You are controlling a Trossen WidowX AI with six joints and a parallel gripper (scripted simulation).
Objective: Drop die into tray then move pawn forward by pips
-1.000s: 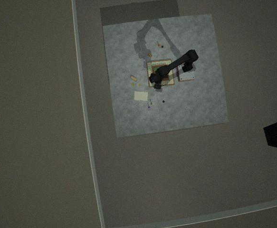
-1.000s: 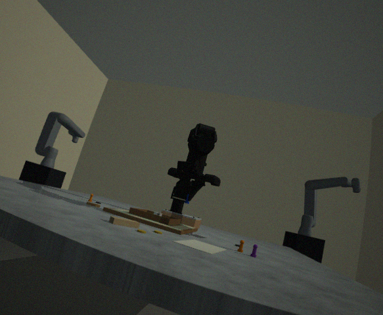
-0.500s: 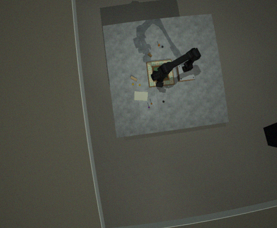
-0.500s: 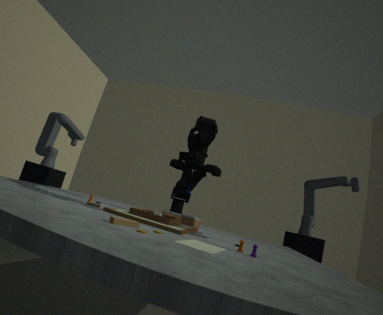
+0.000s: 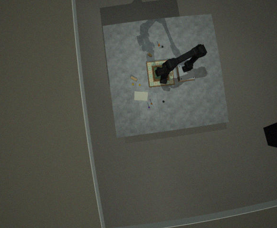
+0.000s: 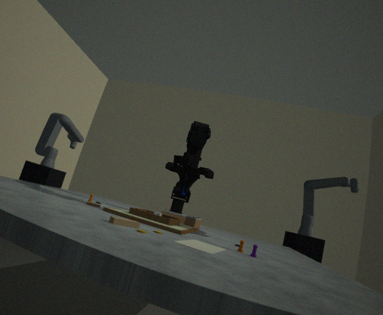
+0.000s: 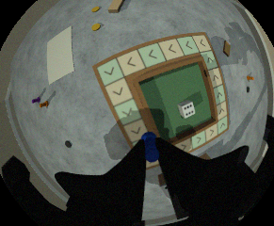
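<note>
Now: gripper tip 11 cm above the white die, 8 cm to the left of it and 4 cm past it. From my gripper tip the other things lie so: green dice tray: 13 cm below, 8 cm to the right, 3 cm behind; blue pawn: 1 cm above; cream card: 26 cm ahead, 14 cm below, 10 cm to the left.
</note>
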